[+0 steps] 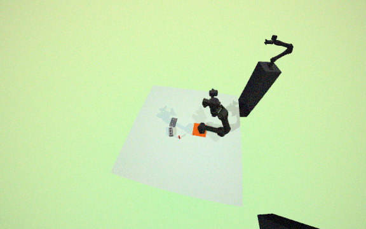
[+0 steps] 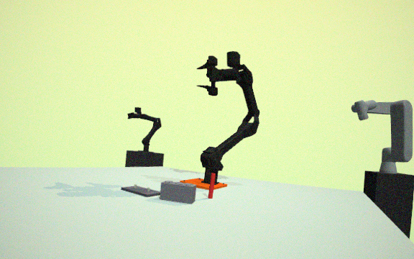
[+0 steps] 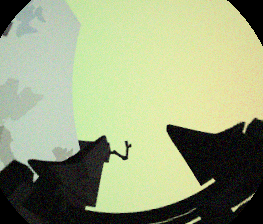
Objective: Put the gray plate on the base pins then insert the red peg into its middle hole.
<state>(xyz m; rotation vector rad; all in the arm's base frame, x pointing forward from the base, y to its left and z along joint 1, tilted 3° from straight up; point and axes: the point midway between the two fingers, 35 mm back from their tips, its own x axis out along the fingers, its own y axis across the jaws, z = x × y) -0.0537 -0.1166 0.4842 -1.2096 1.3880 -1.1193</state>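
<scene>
My gripper tip is now 40 cm short of the gray plate, 14 cm to the right of it and 46 cm above it. From my gripper tip the other things lie so: dark base 38 cm ahead, 1 cm to the left, 49 cm below; red peg 30 cm ahead, 21 cm to the left, 46 cm below.
</scene>
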